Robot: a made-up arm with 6 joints.
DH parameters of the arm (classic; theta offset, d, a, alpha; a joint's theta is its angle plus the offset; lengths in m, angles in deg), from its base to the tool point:
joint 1: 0 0.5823 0.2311 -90
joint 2: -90 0 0.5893 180
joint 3: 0 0 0.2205 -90
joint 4: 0 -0.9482 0 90
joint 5: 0 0 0 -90
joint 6: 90 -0.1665 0 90
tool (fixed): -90 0 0 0
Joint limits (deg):
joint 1: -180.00..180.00
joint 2: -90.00..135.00
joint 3: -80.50..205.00
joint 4: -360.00..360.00
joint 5: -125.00..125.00
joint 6: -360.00..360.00
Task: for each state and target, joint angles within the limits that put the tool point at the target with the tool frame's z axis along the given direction. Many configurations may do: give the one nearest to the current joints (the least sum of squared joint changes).
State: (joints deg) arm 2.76 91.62 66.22 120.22 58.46 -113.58
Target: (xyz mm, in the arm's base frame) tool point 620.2 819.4 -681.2 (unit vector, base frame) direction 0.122 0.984 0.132
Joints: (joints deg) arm 45.88 118.92 37.25 126.33 69.03 -89.02
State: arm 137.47 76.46 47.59 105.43 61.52 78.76
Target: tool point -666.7 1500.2 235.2 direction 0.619 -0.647 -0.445
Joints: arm 109.08 70.93 30.28 119.07 73.80 70.06
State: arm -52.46 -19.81 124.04 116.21 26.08 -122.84
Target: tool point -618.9 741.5 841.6 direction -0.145 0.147 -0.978
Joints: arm -44.91 -14.06 173.40 118.07 36.87 -123.57
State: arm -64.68 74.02 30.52 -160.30 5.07 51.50
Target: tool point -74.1 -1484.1 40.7 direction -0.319 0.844 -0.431
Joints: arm -92.89 58.57 -0.59 -185.41 3.45 26.58
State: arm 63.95 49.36 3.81 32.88 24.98 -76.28
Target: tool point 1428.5 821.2 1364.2 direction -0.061 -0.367 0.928
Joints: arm 28.19 33.00 33.90 44.42 24.85 -59.61
